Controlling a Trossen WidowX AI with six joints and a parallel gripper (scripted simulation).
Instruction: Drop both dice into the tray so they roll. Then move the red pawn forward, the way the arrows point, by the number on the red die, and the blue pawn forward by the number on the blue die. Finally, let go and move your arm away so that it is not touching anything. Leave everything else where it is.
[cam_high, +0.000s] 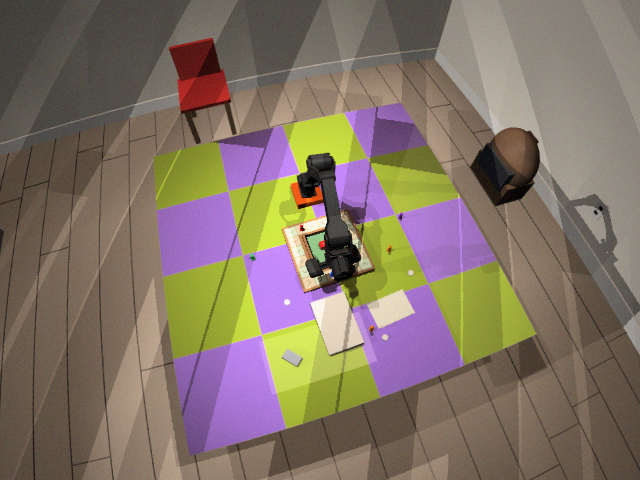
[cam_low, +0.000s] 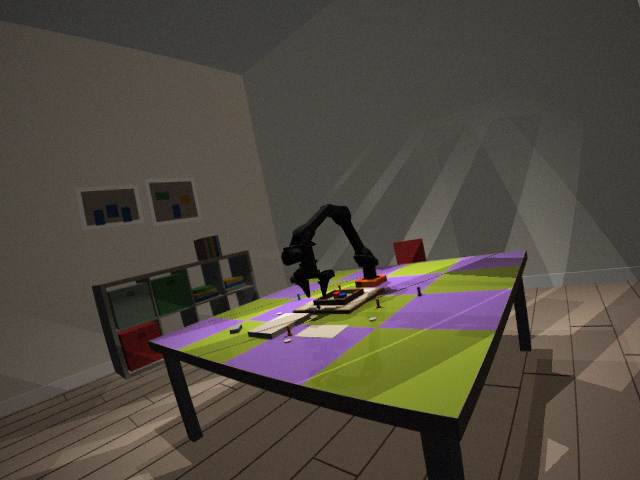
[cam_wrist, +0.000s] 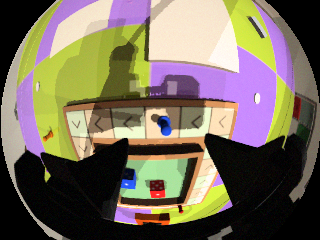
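My gripper tip is now 3 cm above the blue pawn. Round my gripper tip: red pawn: 22 cm behind, 6 cm to the right, 3 cm below; cream card: 18 cm ahead, 18 cm to the left, 6 cm below; green tray: 11 cm behind, 2 cm to the left, 5 cm below.
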